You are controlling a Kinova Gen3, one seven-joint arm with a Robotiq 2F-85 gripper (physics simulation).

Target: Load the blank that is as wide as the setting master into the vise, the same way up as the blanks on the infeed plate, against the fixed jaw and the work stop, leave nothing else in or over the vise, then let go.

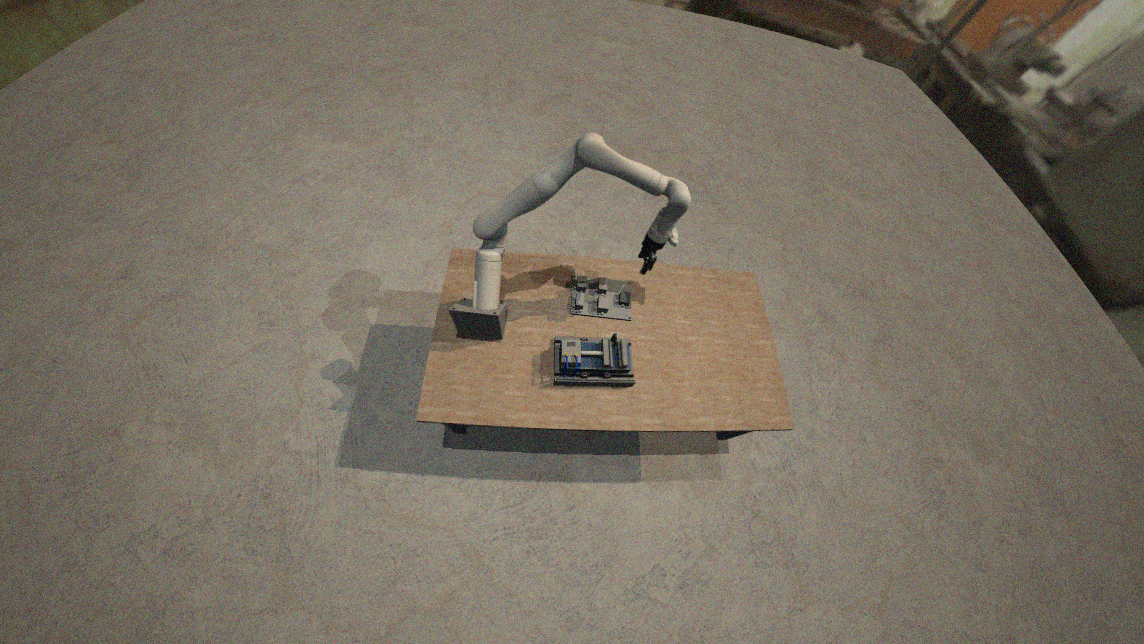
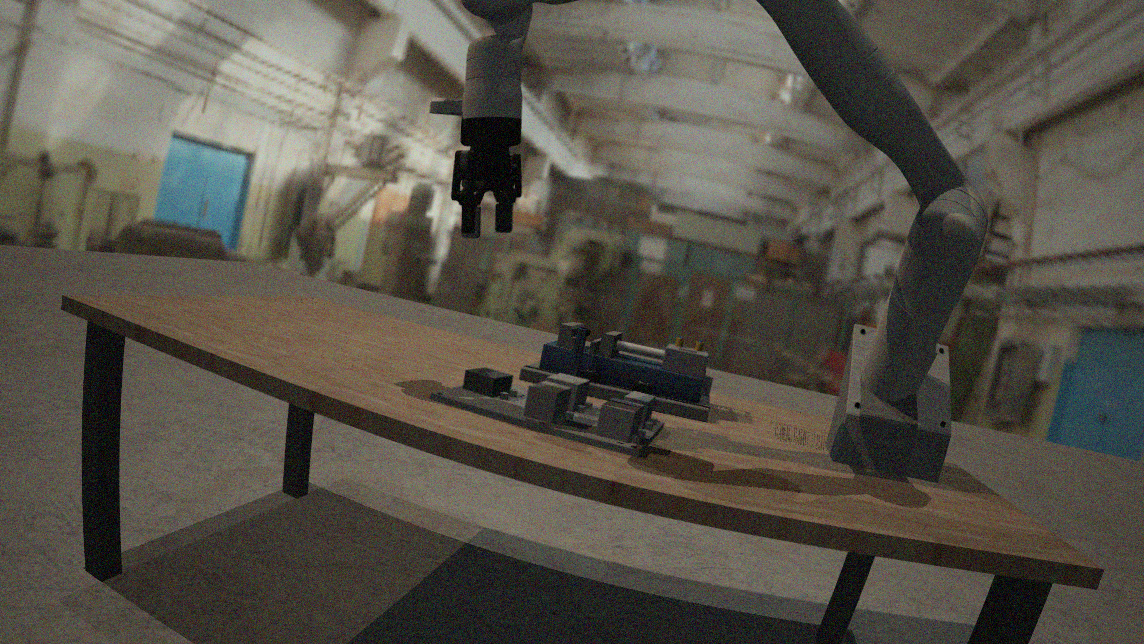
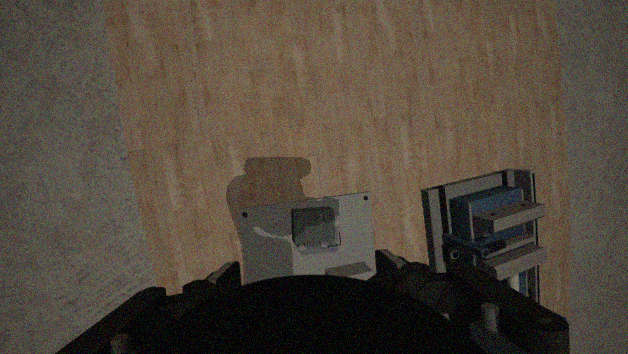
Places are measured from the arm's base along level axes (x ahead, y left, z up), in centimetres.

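Where they show: gripper, between the fingertips: [image 1: 641, 265] [image 2: 487, 235] [image 3: 308, 271]; arm's base, origin of its link: [image 1: 485, 306] [image 2: 887, 376].
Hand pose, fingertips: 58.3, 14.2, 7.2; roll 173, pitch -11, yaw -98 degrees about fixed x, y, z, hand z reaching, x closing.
Each offset is from my fingertips to the centre of the thing, as dx, dy, dz. "pt": to the spot under its first point. Level surfaces: height alone.
My gripper [image 1: 645, 270] [image 2: 487, 233] [image 3: 308, 271] is open and empty, high above the far-from-base end of the infeed plate @(-12.1, -2.5, -20.0) [image 1: 613, 314] [image 2: 449, 396] [image 3: 357, 220]. A dark block @(-2.7, -3.8, -18.4) [image 1: 624, 297] [image 2: 487, 381] [image 3: 314, 227] lies on that end. Several grey blocks stand on the rest of the plate, among them one grey block [image 1: 602, 304] [image 2: 547, 401] in the middle. I cannot tell which is the setting master. The blue vise @(-18.0, -31.2, -15.5) [image 2: 624, 379] [image 3: 461, 217] shows an end jaw [image 1: 624, 353] [image 2: 571, 336] [image 3: 510, 217] and a second jaw [image 1: 608, 353] [image 2: 610, 344] [image 3: 517, 260]. No blank shows between them.
The wooden table @(dz -20.4) [image 1: 704, 352] [image 2: 264, 328] [image 3: 300, 100] carries the plate and the vise side by side, with a gap between them. The arm's base [image 1: 478, 320] [image 2: 888, 440] stands at one end of the table. A dark bracket @(pt -12.8, -25.5, -16.5) [image 3: 462, 250] projects beside the vise jaws.
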